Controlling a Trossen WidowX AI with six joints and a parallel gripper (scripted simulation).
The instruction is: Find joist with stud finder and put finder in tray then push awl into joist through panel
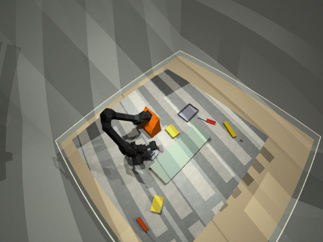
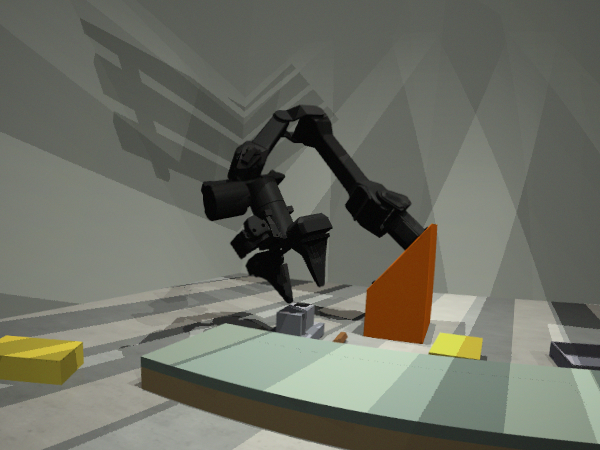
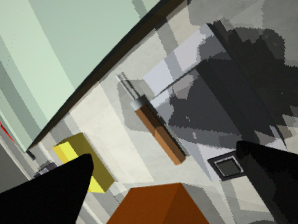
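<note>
My gripper tip is now 40 mm above the stud finder, 20 mm to the left of it and 20 mm past it. The rest, counted from my gripper tip: awl: 80 mm below, 60 mm to the left, 20 mm ahead; then yellow bar: 620 mm to the left, 320 mm ahead, 70 mm below; then dark-rimmed tray: 480 mm to the left, 70 mm below, 50 mm behind.
</note>
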